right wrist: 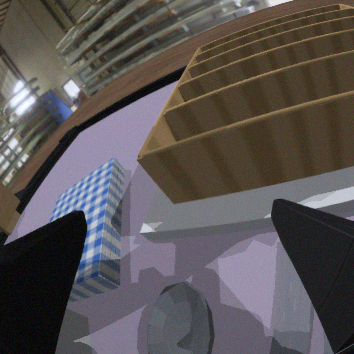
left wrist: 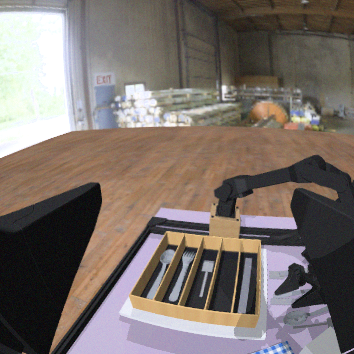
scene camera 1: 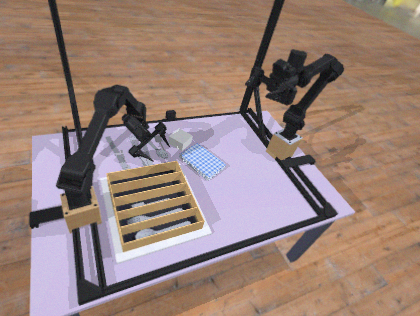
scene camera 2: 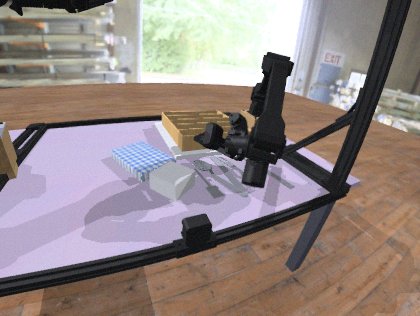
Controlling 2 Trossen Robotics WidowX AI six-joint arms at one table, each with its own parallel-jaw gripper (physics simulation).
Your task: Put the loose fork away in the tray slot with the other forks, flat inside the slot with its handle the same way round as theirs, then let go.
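Observation:
The loose fork (scene camera 2: pixel 252 189) lies on the table among other loose cutlery, partly hidden by the right arm in scene camera 2. Its handle seems to be the grey bar (right wrist: pixel 292 310) near one finger in the right wrist view. The wooden tray (scene camera 1: pixel 162 243) (left wrist: pixel 195 307) has a fork (left wrist: pixel 186 265) in its second slot from the left in the left wrist view, tines at the far end, handle toward the near wall. My right gripper (scene camera 1: pixel 159 151) (left wrist: pixel 282 299) (right wrist: pixel 180 215) is open and empty above the loose cutlery. My left gripper (left wrist: pixel 200 195) is open and empty, high above the table's other side.
A loose spoon (right wrist: pixel 180 320) (scene camera 2: pixel 202 165) and spatula (scene camera 2: pixel 216 191) lie beside the fork. A pale block (scene camera 1: pixel 180 139) (scene camera 2: pixel 170 182) and a blue checked cloth (scene camera 1: pixel 204 161) (scene camera 2: pixel 142 157) (right wrist: pixel 95 220) are nearby. The tray stands on a white board (left wrist: pixel 200 327).

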